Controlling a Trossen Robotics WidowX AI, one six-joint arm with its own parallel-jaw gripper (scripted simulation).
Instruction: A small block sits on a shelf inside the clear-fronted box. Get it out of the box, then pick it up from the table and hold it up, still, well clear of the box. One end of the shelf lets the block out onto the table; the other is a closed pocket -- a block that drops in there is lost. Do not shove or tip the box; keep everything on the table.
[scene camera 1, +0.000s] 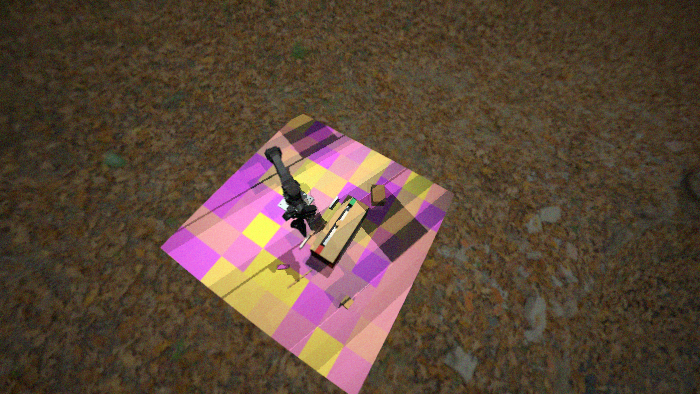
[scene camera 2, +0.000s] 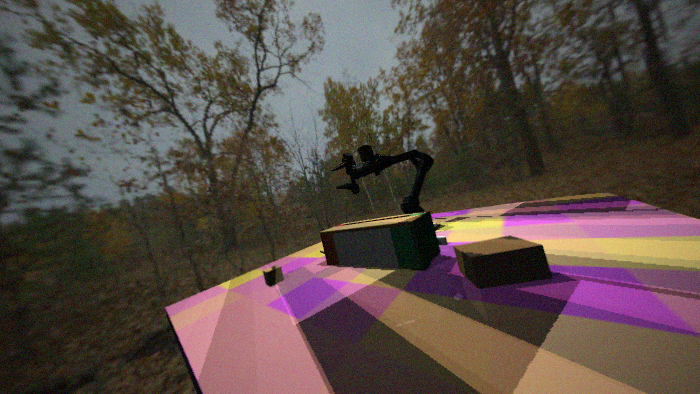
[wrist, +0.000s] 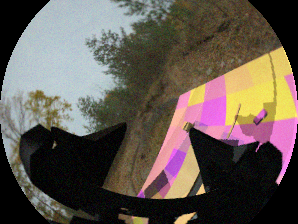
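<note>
My gripper (scene camera 1: 309, 234) is visible, and the wrist camera shows the gripper (wrist: 158, 128) too.
</note>
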